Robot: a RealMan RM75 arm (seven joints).
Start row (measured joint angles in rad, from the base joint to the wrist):
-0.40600, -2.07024, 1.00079, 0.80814, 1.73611, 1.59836, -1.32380
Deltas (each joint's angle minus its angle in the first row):
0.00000, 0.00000, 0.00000, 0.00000, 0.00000, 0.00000, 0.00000
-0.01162, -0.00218, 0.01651, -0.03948, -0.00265, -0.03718, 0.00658
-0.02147, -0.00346, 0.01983, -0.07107, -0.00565, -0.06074, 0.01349
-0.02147, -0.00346, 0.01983, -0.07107, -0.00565, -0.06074, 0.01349
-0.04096, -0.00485, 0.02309, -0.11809, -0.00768, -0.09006, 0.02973
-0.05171, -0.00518, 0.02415, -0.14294, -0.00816, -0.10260, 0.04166
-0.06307, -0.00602, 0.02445, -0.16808, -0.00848, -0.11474, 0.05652
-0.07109, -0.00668, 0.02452, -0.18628, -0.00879, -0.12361, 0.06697
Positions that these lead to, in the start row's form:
-0.40600, -2.07024, 1.00079, 0.80814, 1.73611, 1.59836, -1.32380
-0.41762, -2.07242, 1.01730, 0.76866, 1.73346, 1.56118, -1.31722
-0.42747, -2.07370, 1.02062, 0.73707, 1.73046, 1.53762, -1.31031
-0.42747, -2.07370, 1.02062, 0.73707, 1.73046, 1.53762, -1.31031
-0.44696, -2.07509, 1.02388, 0.69005, 1.72843, 1.50830, -1.29407
-0.45771, -2.07542, 1.02494, 0.66520, 1.72795, 1.49576, -1.28214
-0.46907, -2.07626, 1.02524, 0.64006, 1.72763, 1.48362, -1.26728
-0.47709, -2.07692, 1.02531, 0.62186, 1.72732, 1.47475, -1.25683

